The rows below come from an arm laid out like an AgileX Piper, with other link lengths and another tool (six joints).
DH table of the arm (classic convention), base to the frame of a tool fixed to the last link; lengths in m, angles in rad. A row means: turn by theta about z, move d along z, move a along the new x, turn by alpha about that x. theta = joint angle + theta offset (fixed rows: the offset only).
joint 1: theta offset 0, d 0.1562, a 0, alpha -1.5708
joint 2: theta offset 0.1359, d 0, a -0.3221, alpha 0
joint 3: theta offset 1.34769, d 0, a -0.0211, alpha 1.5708
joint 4: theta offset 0, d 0.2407, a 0, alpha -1.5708
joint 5: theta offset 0, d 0, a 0, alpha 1.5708
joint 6: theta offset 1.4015, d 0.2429, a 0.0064, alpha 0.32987
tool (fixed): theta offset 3.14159, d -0.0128, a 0, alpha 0
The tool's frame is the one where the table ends.
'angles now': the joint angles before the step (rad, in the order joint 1, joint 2, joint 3, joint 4, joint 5, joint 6). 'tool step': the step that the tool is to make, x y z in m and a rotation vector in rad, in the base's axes. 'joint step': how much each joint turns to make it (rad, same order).
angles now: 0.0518, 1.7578, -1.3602, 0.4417, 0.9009, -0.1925
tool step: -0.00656, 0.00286, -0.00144, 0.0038, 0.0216, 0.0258
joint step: 0.0000, 0.0000, 0.0001, 0.0078, 0.0304, -0.0180
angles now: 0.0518, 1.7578, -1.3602, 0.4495, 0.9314, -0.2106
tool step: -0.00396, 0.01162, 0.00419, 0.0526, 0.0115, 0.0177
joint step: 0.0000, 0.0000, 0.0001, 0.0636, 0.0230, -0.0313
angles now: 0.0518, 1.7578, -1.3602, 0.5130, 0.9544, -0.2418
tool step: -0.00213, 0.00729, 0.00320, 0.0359, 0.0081, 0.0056
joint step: 0.0000, 0.0001, 0.0000, 0.0405, 0.0136, -0.0134
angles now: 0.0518, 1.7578, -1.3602, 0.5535, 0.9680, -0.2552
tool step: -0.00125, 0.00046, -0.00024, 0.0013, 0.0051, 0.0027
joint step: 0.0001, 0.0001, 0.0000, 0.0006, 0.0058, 0.0001
